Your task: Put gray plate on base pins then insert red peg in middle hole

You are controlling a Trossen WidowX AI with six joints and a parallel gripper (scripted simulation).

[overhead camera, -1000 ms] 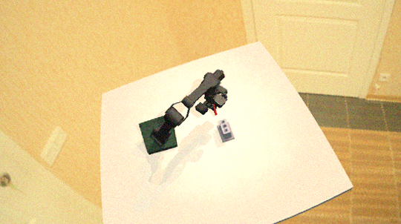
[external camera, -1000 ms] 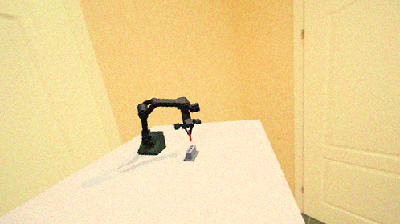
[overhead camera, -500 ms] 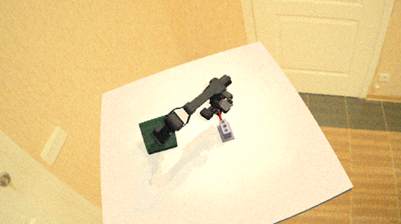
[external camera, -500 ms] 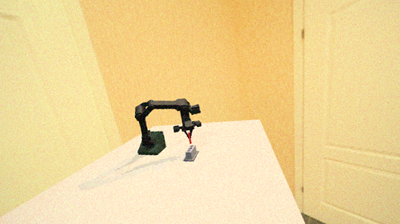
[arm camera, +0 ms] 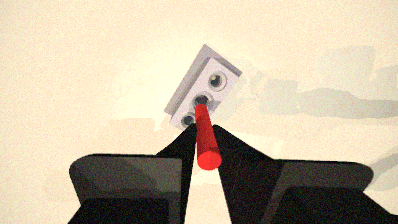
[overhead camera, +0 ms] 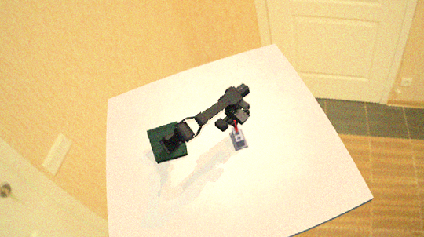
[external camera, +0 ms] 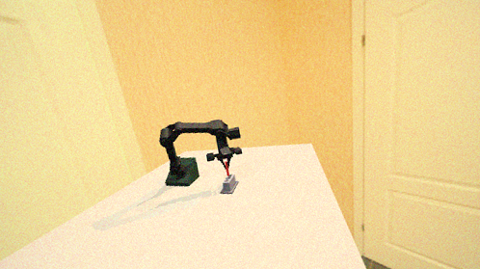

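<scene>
Now: the red peg right at my gripper tip. From my gripper tip the other things lie so: gray plate: 70 mm below.
</scene>
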